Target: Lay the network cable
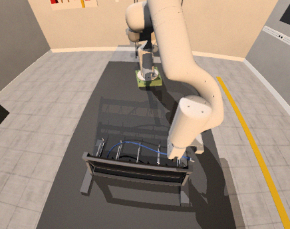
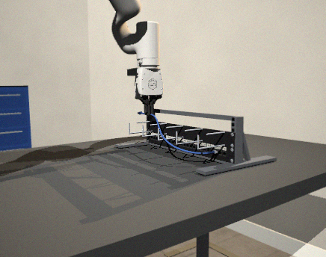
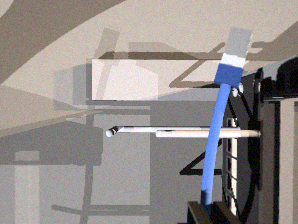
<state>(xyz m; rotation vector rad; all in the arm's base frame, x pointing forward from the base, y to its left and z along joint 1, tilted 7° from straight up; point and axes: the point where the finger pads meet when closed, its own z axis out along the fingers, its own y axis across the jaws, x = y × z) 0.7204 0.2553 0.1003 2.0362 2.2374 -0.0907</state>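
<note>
My hand is 9 cm to the right of the clear plug, 2 cm above it and 1 cm short of it. From my hand the other things lie so: patch-panel rack (14 cm to the right, 8 cm below, 7 cm ahead).
</note>
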